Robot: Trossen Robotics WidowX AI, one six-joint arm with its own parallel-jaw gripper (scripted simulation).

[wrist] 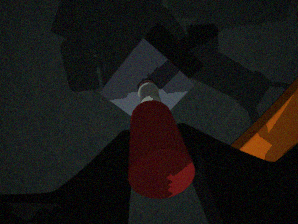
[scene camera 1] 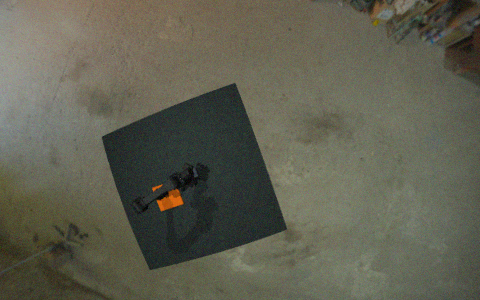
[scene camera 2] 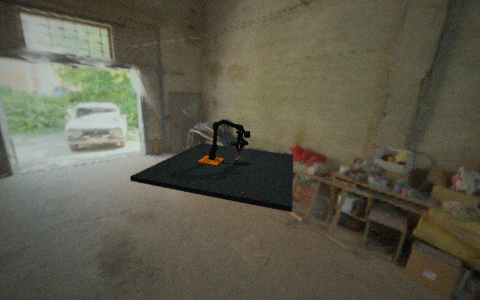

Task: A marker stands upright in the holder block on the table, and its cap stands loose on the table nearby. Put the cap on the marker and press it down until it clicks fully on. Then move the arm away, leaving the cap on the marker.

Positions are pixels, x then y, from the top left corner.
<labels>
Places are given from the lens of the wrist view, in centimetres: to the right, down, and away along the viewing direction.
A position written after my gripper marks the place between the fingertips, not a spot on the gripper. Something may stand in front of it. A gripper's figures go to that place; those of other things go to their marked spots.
my gripper (wrist: 154,133): 0, 1, 10
red cap (wrist: 160,166): 0, 2, 7
</labels>
